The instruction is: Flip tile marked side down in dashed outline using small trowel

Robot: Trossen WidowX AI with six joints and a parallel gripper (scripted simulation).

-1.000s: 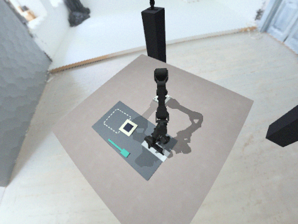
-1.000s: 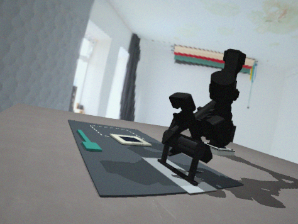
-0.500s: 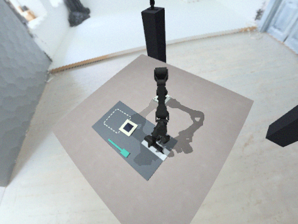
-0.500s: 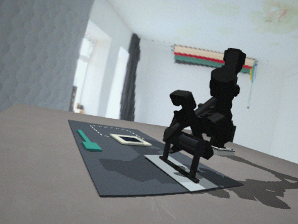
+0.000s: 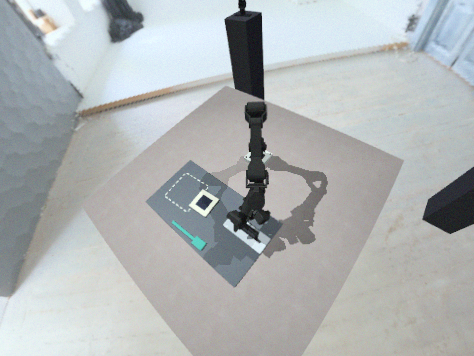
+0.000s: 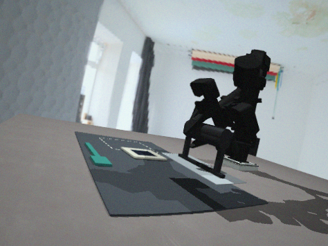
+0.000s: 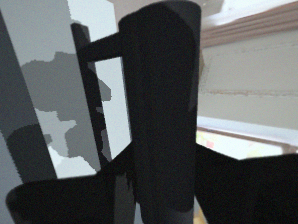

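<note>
My gripper tip is 200 mm to the left of the dark mat and 120 mm above it. Round my gripper tip: teal trowel: 140 mm ahead, 190 mm to the right, 90 mm below; then cream tile: 30 mm behind, 250 mm to the right, 90 mm below.
</note>
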